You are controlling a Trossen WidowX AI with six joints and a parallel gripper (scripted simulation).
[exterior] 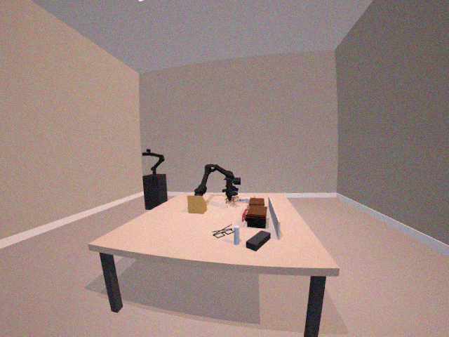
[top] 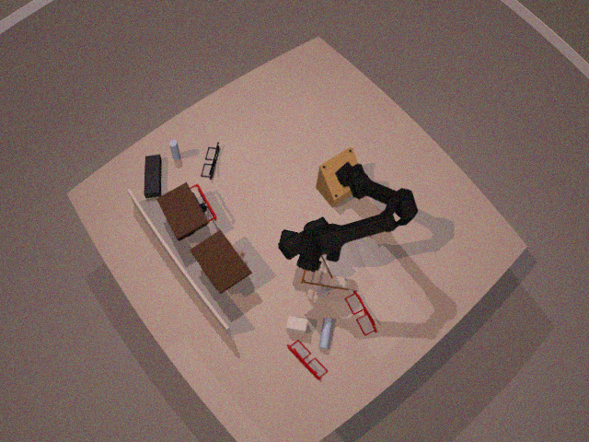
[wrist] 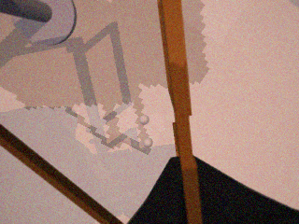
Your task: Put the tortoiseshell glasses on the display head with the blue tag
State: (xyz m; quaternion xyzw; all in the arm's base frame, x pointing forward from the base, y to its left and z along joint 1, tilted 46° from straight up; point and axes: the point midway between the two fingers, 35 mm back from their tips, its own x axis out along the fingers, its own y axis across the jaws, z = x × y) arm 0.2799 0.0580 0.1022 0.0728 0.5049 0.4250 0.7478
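My gripper tip is now 3 cm short of the peg, 11 cm to the right of it and 4 cm above it. Also, from my gripper tip: white block 18 cm ahead, 14 cm to the left, 3 cm below; then dark box 20 cm ahead, 61 cm to the right, 4 cm below; then white panel 34 cm ahead, 28 cm to the right, 1 cm below.
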